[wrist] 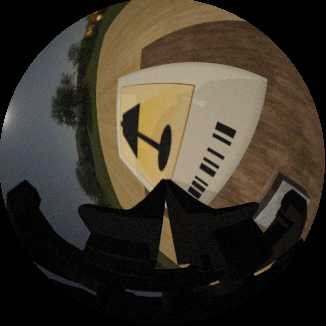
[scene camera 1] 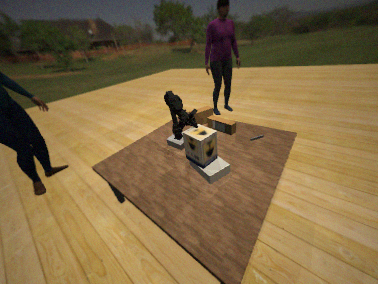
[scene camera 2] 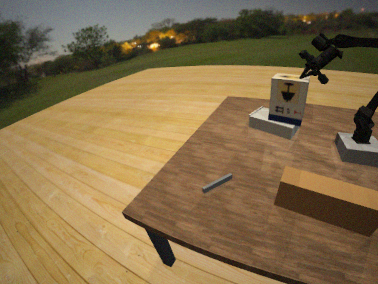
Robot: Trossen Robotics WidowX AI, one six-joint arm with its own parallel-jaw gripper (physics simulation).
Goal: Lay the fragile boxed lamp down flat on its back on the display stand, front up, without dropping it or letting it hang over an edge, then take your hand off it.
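Frame: origin at the arm's base, x down, y ahead, z right, level; centimetres.
Seen in the pictures: gripper, fingertip midpoint: (wrist: 165, 182) (scene camera 1: 197, 127) (scene camera 2: 299, 78); arm's base, origin of the base link: (scene camera 1: 178, 137) (scene camera 2: 360, 140).
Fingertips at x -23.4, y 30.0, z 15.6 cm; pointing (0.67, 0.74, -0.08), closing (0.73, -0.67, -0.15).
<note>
Offsets run from my fingertips to a thing's top centre. Level surfaces: height alone.
The boxed lamp (scene camera 1: 201, 146) (scene camera 2: 289, 102) (wrist: 225, 100) is a white carton with yellow lamp pictures and a dark blue band at its foot. It stands upright on the arm-side part of the pale grey display stand (scene camera 1: 214, 173) (scene camera 2: 270, 126), its foot reaching that end; whether it overhangs there is unclear. The other part of the stand's top is bare. My gripper (scene camera 1: 196, 126) (scene camera 2: 301, 77) (wrist: 165, 182) is shut and empty, with its tips at the carton's upper edge on the arm side. Whether they touch it is hard to tell.
The arm's pale base block (scene camera 1: 175, 143) (scene camera 2: 356, 151) (wrist: 270, 209) stands behind the carton. Brown boxes {dx +19.0, dy -1.8, dz -52.6 cm} (scene camera 1: 227, 126) (scene camera 2: 325, 202) and a thin grey bar {dx +27.8, dy +34.1, dz -45.5 cm} (scene camera 1: 257, 137) (scene camera 2: 217, 183) lie on the brown table {dx +30.0 cm} (scene camera 1: 165, 185) (scene camera 2: 200, 220). Two people stand beyond the table.
</note>
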